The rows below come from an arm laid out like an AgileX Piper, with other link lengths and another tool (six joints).
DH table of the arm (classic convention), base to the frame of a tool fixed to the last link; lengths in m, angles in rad. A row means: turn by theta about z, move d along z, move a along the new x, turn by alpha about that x. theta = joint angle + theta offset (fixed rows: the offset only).
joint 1: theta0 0  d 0.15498  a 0  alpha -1.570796
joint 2: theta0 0.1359  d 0  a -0.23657  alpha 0
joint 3: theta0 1.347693  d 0  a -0.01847  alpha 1.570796
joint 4: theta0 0  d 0.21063  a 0  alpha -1.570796
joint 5: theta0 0  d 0  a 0  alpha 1.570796
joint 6: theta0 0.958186  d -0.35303  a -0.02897  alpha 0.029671
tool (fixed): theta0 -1.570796  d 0.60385  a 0  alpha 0
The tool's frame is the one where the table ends.
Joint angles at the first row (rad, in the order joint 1, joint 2, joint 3, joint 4, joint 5, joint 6):
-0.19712, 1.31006, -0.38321, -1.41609, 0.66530, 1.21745
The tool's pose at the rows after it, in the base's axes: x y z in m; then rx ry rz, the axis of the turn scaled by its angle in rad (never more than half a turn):
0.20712, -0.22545, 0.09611, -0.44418, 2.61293, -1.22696
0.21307, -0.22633, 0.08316, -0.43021, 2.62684, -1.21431
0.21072, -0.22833, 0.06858, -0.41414, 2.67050, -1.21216
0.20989, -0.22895, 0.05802, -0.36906, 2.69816, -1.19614
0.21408, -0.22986, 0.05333, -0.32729, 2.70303, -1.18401
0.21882, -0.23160, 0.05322, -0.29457, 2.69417, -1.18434
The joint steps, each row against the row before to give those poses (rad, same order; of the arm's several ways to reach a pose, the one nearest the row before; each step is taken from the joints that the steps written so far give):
0.00001, 0.10345, 0.00097, -0.19067, -0.00091, 0.23049
-0.00001, 0.08868, -0.01389, -0.07396, 0.00187, 0.11338
-0.00002, 0.08373, -0.01288, -0.02290, 0.01520, 0.06248
0.00001, 0.05754, -0.01757, -0.00471, 0.00389, 0.05498
0.00001, 0.03810, -0.02708, -0.00146, 0.00001, 0.03664
-0.00002, 0.02058, -0.02235, -0.00439, 0.00479, 0.02567

